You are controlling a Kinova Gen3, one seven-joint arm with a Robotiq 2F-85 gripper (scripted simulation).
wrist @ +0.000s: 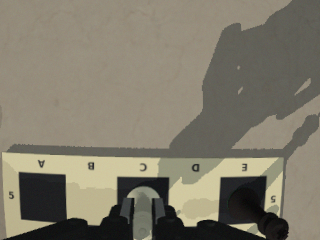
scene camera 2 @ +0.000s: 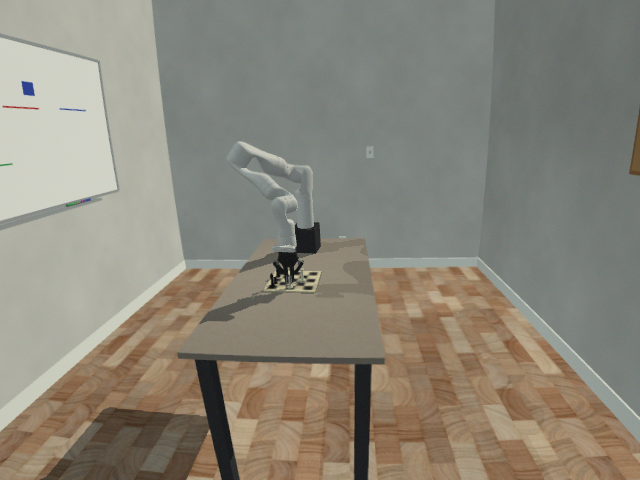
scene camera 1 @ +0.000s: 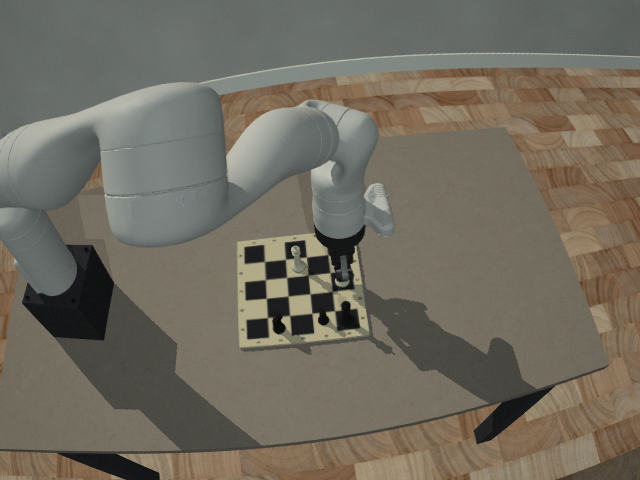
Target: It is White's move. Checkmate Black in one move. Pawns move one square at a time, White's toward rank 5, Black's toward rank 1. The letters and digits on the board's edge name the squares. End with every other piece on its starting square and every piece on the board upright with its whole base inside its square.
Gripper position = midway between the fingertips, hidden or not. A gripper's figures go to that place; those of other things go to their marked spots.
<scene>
My gripper (wrist: pixel 143 212): 0.17 m from the lens. A chessboard (wrist: pixel 49 188): 0.20 m from the lens.
</scene>
